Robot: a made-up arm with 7 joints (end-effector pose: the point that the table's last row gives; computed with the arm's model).
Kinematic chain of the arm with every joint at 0, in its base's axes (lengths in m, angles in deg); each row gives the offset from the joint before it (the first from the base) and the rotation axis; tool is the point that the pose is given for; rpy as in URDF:
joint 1: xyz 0 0 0.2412 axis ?
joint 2: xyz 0 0 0 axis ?
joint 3: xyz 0 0 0.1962 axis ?
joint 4: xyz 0.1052 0 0 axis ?
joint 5: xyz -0.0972 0 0.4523 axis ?
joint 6: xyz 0 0 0 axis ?
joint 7: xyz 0.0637 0 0 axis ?
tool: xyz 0 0 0 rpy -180 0 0
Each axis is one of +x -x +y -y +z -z.
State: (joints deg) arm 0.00 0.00 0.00 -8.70 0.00 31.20 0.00
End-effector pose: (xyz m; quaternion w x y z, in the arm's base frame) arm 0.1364 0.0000 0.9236 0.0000 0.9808 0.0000 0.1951
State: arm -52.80 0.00 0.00 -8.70 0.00 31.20 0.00
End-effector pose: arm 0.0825 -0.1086 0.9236 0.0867 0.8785 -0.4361 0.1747
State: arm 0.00 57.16 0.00 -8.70 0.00 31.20 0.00
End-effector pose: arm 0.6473 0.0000 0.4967 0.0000 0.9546 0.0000 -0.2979
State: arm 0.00 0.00 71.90 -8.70 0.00 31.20 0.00
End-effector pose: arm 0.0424 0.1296 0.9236 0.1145 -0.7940 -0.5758 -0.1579
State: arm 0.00 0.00 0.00 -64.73 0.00 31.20 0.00
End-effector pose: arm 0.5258 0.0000 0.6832 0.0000 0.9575 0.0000 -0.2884
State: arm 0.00 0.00 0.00 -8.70 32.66 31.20 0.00
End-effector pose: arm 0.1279 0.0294 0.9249 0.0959 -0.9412 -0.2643 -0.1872
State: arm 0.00 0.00 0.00 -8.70 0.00 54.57 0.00
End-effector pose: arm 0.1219 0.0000 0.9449 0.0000 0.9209 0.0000 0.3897
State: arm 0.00 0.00 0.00 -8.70 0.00 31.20 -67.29
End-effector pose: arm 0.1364 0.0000 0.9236 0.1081 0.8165 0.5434 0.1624
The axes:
joint 1: +z
joint 2: +y
joint 3: +z
joint 4: -y
joint 5: +z
joint 6: -y
joint 7: -z

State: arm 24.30 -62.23 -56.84 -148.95 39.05 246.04 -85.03
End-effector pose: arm 0.2990 -0.2504 0.3893 0.4081 0.6074 -0.3772 0.5677
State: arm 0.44 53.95 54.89 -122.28 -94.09 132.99 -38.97
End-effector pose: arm 0.1782 0.4985 0.0069 0.1402 0.1832 0.9708 0.0661
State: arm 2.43 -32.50 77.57 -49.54 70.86 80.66 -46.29
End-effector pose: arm -0.2702 0.4171 0.7941 0.3190 -0.1088 -0.9359 -0.1023
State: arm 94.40 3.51 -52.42 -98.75 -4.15 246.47 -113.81
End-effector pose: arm 0.3791 0.3597 0.4789 0.5680 0.0040 0.3013 0.7659
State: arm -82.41 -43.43 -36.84 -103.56 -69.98 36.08 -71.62
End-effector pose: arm -0.3661 -0.2693 0.6666 0.2912 -0.7137 0.5798 0.2639
